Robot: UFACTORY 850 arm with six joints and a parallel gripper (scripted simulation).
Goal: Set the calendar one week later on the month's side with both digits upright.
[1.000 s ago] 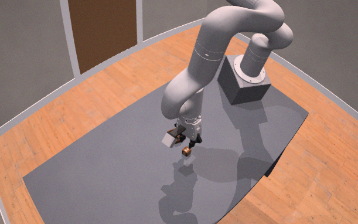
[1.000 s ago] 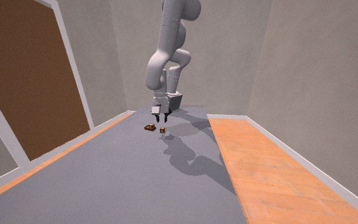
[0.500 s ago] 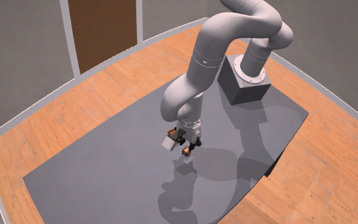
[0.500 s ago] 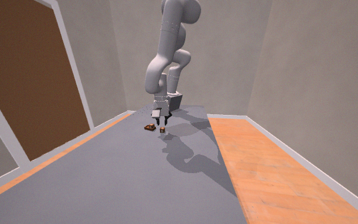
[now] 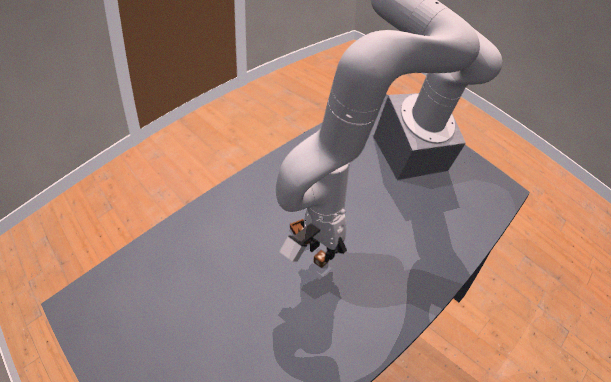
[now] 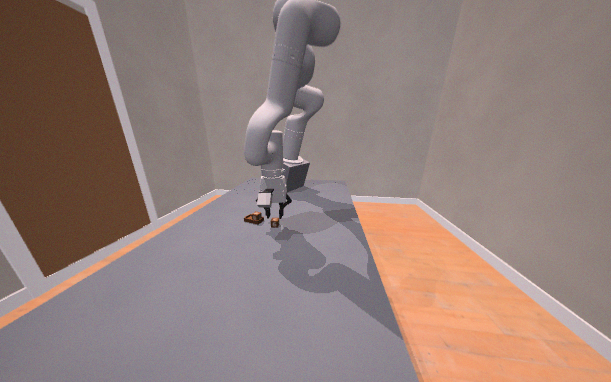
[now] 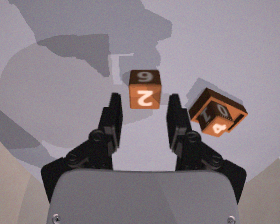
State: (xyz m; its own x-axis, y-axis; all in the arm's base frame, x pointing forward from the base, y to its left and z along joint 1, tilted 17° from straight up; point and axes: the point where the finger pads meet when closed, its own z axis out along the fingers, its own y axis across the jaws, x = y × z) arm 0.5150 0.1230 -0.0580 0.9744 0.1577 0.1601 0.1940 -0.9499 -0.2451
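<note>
Now: hand 4 cm above the number cube. The rest, counted from my hand: brown wooden calendar tray 2 cm behind, 11 cm to the right, 5 cm below.
</note>
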